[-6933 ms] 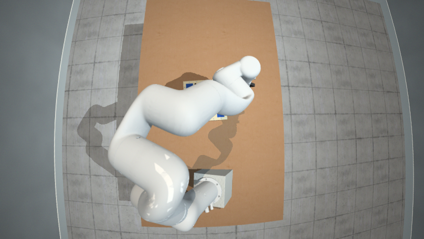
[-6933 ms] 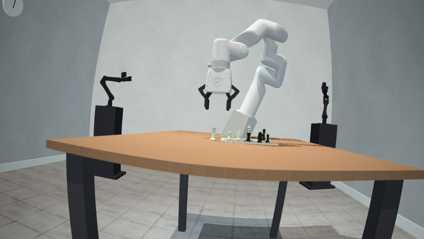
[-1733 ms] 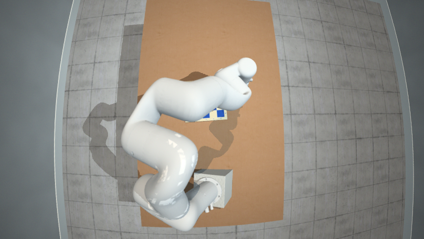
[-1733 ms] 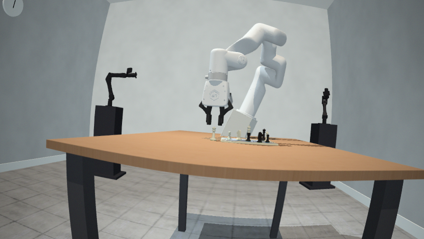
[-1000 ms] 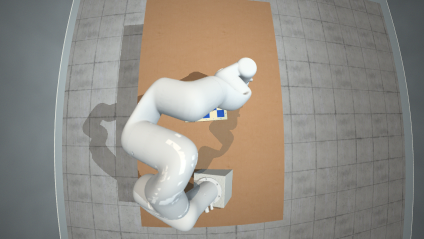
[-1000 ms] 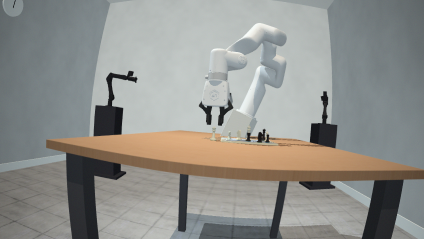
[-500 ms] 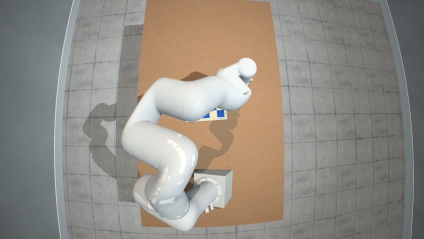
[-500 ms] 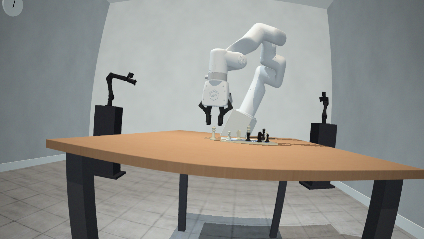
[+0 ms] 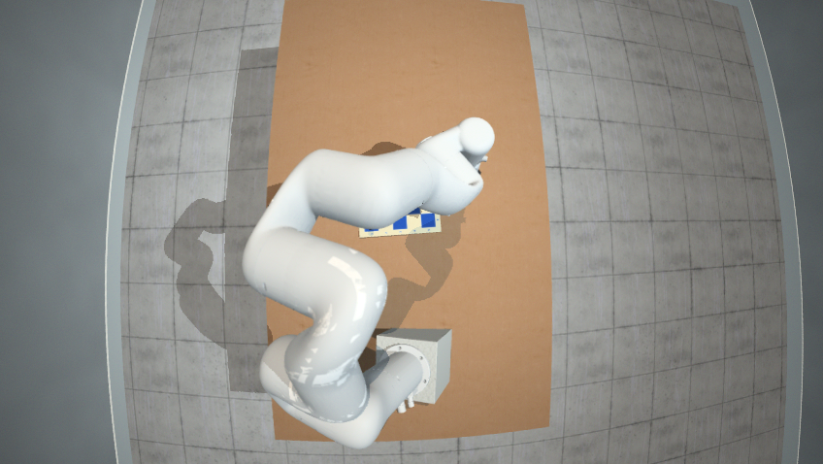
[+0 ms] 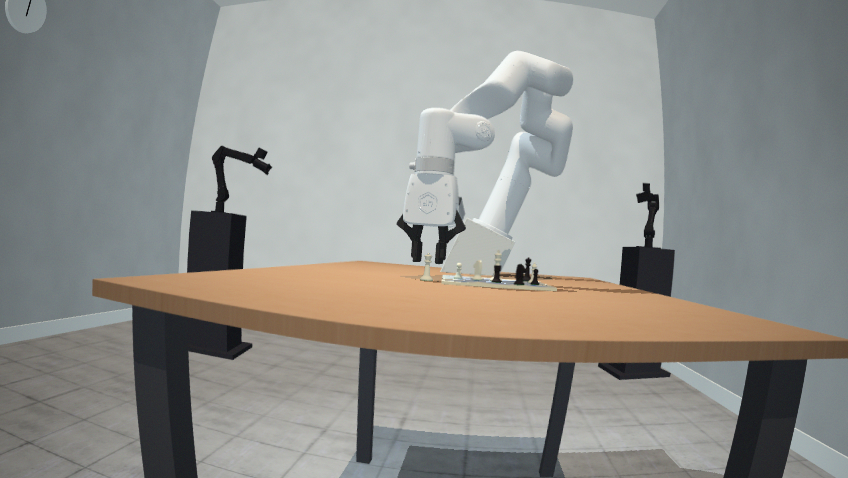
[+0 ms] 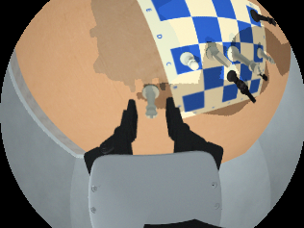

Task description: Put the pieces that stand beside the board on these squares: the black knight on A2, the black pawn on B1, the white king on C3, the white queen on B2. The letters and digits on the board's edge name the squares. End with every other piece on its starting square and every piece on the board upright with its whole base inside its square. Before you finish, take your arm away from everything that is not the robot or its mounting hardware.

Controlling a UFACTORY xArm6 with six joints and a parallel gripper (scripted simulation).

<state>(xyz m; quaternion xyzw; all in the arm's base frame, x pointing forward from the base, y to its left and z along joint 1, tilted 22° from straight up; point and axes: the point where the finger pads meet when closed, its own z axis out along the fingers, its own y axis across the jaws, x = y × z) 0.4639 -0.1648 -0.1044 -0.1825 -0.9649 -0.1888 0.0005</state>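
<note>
Now: hand 3 cm past the white piece, 14 cm to the right of it and 2 cm above it. Round my hand: black chess piece 10 cm behind, 22 cm to the left, 2 cm below; pale piece 3 cm behind, 10 cm to the left, 3 cm below; chessboard 3 cm behind, 14 cm to the left, 5 cm below.
</note>
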